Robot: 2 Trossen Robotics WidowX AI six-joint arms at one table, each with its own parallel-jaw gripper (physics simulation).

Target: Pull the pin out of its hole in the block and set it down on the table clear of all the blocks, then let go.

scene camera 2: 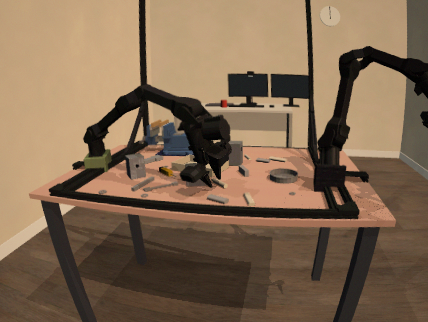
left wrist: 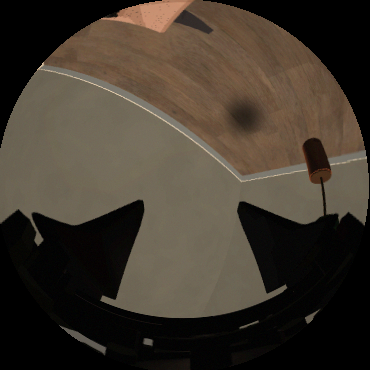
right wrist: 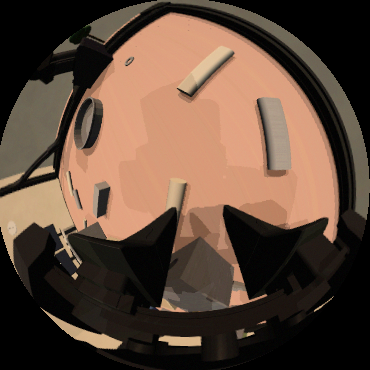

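Where they show: left gripper, fingertip midpoint: [left wrist: 192, 206]; right gripper, fingertip midpoint: [scene camera 2: 215, 183] [right wrist: 199, 210]; left arm's base, origin of the base link: [scene camera 2: 329, 167] [right wrist: 76, 59]; right arm's base, origin of the base link: [scene camera 2: 97, 153].
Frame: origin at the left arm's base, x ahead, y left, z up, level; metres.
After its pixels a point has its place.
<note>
My right gripper [scene camera 2: 215, 181] @(x 0.369, y 0.078, z -0.050 m) [right wrist: 199, 210] @(x 0.369, y 0.078, z -0.050 m) is partly open with nothing between its fingers, low over the middle of the table. A grey block [right wrist: 202, 265] @(x 0.420, y 0.063, z -0.036 m) shows below and between its fingers in the right wrist view. A pale round peg [scene camera 2: 219, 183] @(x 0.362, y 0.057, z -0.058 m) [right wrist: 176, 193] @(x 0.349, y 0.063, z -0.054 m) shows beside the left-hand fingertip in that view; its near end is hidden, so I cannot tell whether it sits in a hole. Another grey block [scene camera 2: 134, 166] @(x 0.682, y 0.056, z -0.021 m) with a dark hole stands at the left in the scene view. My left gripper [left wrist: 192, 206] @(x -0.353, y 0.238, z 0.172 m) is open and empty, away from the table.
A grey bar [scene camera 2: 217, 199] @(x 0.335, y 0.178, z -0.060 m) [right wrist: 275, 135] @(x 0.339, y 0.162, z -0.057 m) and a pale bar [scene camera 2: 249, 199] @(x 0.244, y 0.161, z -0.059 m) [right wrist: 206, 71] @(x 0.257, y 0.143, z -0.060 m) lie near the front edge. A small grey block [scene camera 2: 243, 170] @(x 0.306, y -0.064, z -0.050 m) [right wrist: 101, 199] @(x 0.311, y -0.071, z -0.055 m), a taller grey block [scene camera 2: 236, 152] @(x 0.354, y -0.169, z -0.014 m) and a round dish [scene camera 2: 283, 179] @(x 0.157, y -0.008, z -0.054 m) stand towards the right. A black rail [scene camera 2: 200, 207] @(x 0.359, y 0.257, z -0.051 m) borders the front.
</note>
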